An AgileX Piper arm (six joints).
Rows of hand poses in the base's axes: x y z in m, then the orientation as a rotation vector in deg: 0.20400 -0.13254 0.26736 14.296 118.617 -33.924; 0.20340 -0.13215 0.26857 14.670 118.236 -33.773; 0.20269 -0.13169 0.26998 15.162 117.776 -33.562; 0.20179 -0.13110 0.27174 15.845 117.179 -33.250; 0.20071 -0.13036 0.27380 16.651 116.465 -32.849; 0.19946 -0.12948 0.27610 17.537 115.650 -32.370; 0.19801 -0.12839 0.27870 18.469 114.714 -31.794; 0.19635 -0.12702 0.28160 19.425 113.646 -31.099; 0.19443 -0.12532 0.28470 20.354 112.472 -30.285; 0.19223 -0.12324 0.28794 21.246 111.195 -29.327
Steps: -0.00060 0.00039 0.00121 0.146 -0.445 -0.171; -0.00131 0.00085 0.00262 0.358 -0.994 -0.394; -0.00221 0.00144 0.00438 0.678 -1.719 -0.702; -0.00329 0.00218 0.00644 1.078 -2.589 -1.054; -0.00454 0.00306 0.00874 1.539 -3.579 -1.427; -0.00599 0.00415 0.01134 2.056 -4.709 -1.788; -0.00765 0.00552 0.01424 2.635 -5.991 -2.112; -0.00957 0.00722 0.01734 3.263 -7.394 -2.366; -0.01177 0.00930 0.02058 3.958 -8.920 -2.531
